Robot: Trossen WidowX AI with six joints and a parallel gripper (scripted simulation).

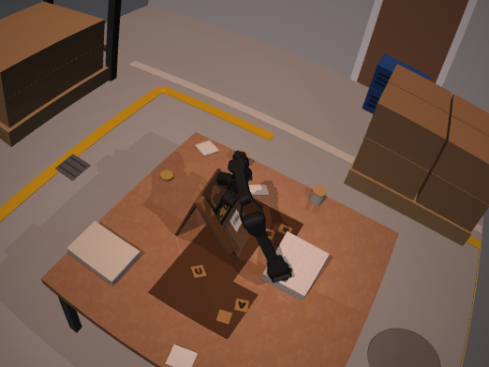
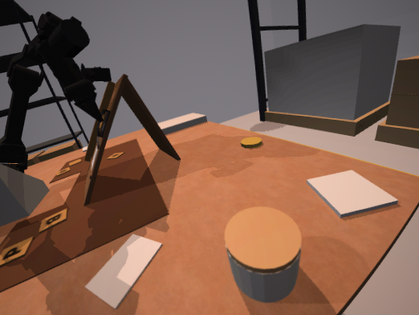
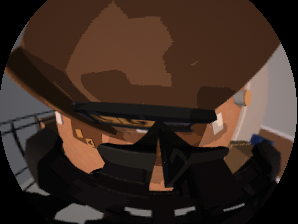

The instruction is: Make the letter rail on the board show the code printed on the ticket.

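My gripper tip is 8 cm above the white ticket and 5 cm past it. Round my gripper tip: dark mat 18 cm below, 15 cm behind, 12 cm to the left; yellow disc 41 cm ahead, 18 cm below, 12 cm to the right; white card 33 cm to the right, 18 cm below, 2 cm behind.
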